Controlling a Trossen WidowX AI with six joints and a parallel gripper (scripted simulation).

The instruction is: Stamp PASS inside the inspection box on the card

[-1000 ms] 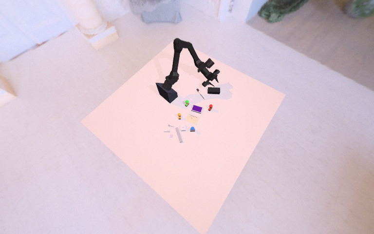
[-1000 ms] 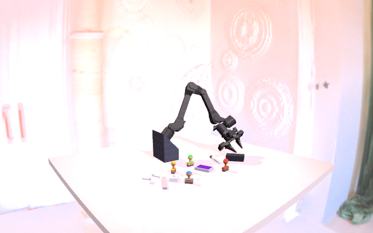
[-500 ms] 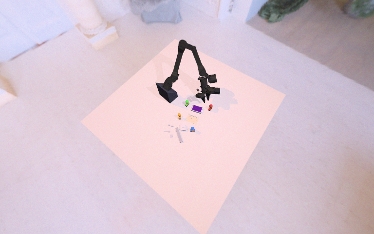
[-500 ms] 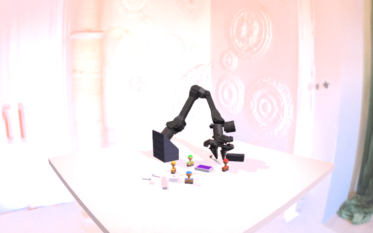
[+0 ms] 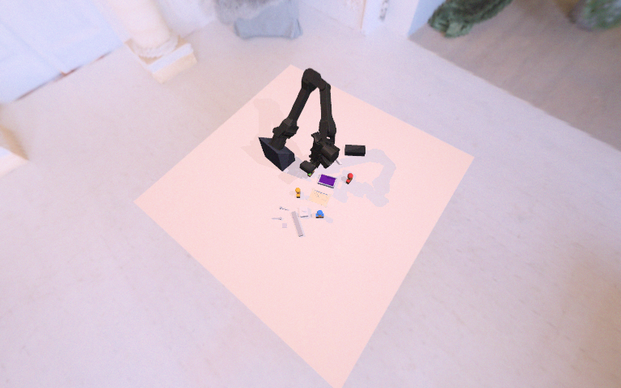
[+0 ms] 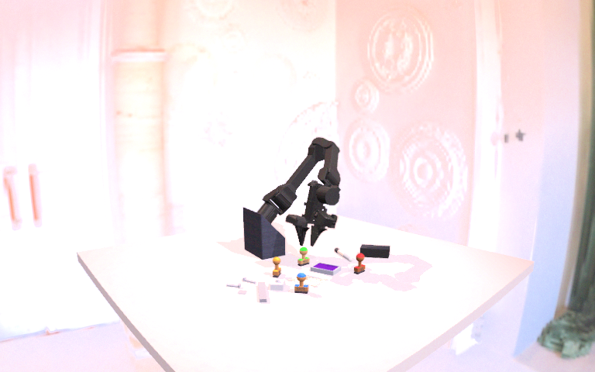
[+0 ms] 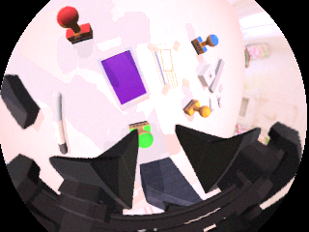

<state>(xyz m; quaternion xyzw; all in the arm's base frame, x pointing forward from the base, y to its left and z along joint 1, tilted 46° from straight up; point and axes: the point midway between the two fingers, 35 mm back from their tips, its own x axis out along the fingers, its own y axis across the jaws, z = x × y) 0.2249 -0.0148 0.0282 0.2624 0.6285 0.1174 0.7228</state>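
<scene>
Now: gripper tip 30 mm past the green-knobbed stamp, 10 mm to the right of it and 60 mm above it. Also, from my gripper tip: card: 80 mm ahead, 80 mm to the right, 80 mm below; purple ink pad: 70 mm ahead, 20 mm to the left, 70 mm below; orange-knobbed stamp: 20 mm behind, 130 mm to the right, 60 mm below.
</scene>
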